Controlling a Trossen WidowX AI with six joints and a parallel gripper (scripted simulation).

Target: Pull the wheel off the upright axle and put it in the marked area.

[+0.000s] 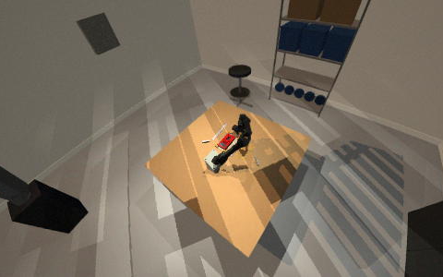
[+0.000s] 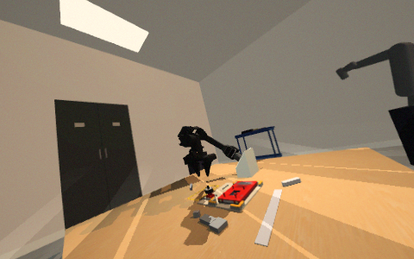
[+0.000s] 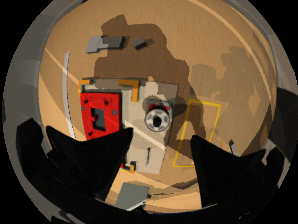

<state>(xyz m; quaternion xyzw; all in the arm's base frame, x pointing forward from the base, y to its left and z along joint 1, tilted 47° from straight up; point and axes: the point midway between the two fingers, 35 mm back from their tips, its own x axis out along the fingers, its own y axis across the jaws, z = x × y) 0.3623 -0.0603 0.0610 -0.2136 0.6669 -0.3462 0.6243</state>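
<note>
The pale grey plate lies 11 cm to the left of my gripper tip, 10 cm below it and 5 cm behind it. Round my gripper tip: long grey strip 29 cm to the left, 11 cm below, 5 cm ahead.
</note>
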